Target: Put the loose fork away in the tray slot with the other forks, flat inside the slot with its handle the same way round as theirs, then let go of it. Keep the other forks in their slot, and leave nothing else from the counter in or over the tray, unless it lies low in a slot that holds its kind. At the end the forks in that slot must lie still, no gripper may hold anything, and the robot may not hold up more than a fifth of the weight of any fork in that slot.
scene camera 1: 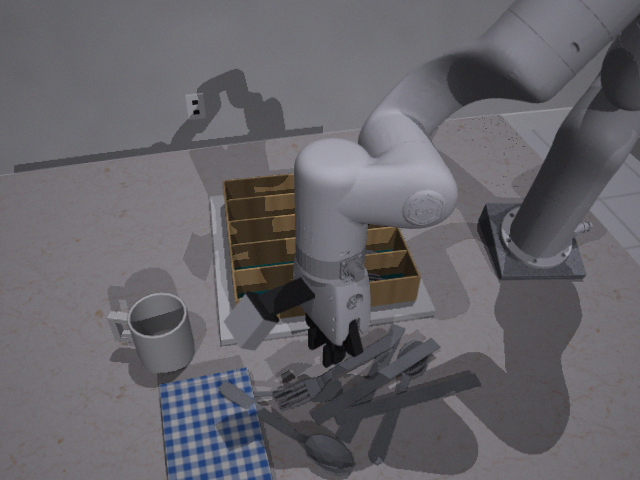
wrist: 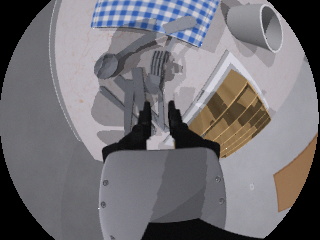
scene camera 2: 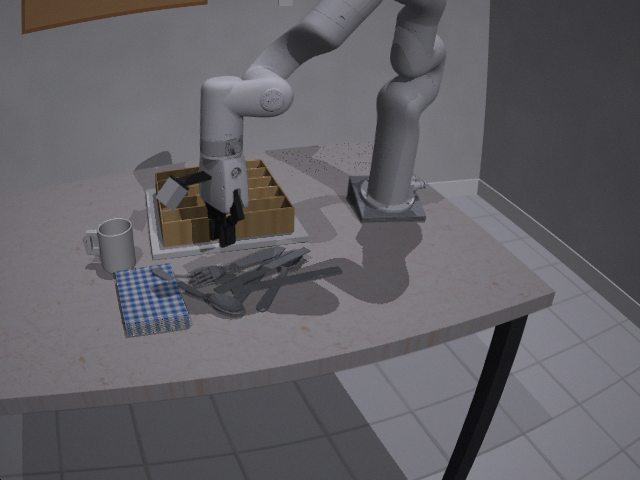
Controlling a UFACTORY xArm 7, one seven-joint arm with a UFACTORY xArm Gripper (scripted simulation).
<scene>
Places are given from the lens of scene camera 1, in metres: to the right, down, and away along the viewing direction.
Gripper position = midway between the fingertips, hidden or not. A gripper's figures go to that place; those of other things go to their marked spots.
my gripper (scene camera 1: 326,352): 0.01, 0.15, 0.73
wooden tray (scene camera 1: 281,207): -0.07, -0.06, 1.00
</scene>
